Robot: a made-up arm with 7 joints.
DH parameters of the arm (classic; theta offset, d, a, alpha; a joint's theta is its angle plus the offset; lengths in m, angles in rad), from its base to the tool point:
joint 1: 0 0.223 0 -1.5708
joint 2: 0 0 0 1.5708
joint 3: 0 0.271 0.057 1.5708
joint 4: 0 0 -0.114 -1.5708
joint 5: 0 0.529 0 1.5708
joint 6: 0 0 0.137 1.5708
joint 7: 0 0 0 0
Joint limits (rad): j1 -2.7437..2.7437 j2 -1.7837..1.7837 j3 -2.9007..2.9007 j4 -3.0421..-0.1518 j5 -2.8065..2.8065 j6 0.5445..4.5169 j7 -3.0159..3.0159
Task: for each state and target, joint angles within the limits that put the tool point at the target. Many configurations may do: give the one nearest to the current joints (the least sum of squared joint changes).
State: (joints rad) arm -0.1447 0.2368 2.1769 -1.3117 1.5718 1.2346 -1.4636
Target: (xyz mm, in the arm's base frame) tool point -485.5 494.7 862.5
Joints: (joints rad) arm -0.3616 -0.4897 2.2473 -0.6809 1.6461 1.4522 -1.4636
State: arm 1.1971 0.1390 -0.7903 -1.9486 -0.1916 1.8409 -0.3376
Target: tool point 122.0 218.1 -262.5
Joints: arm 1.4330 0.6248 -0.2003 -2.6671 -0.2235 1.7363 -0.3376
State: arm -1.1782 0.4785 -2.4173 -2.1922 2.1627 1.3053 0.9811
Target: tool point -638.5 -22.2 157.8
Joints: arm -0.9630 0.0242 -2.1861 -2.3051 2.1642 1.3185 0.9811
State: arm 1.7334 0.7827 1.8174 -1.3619 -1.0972 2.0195 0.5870
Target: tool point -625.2 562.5 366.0
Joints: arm 1.4678 1.1073 1.3687 -1.4179 -1.0880 1.9499 0.5870
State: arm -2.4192 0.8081 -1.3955 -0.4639 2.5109 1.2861 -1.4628
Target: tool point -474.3 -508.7 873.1
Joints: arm -2.1686 0.7691 -1.3844 -0.2963 2.5280 1.2944 -1.4628
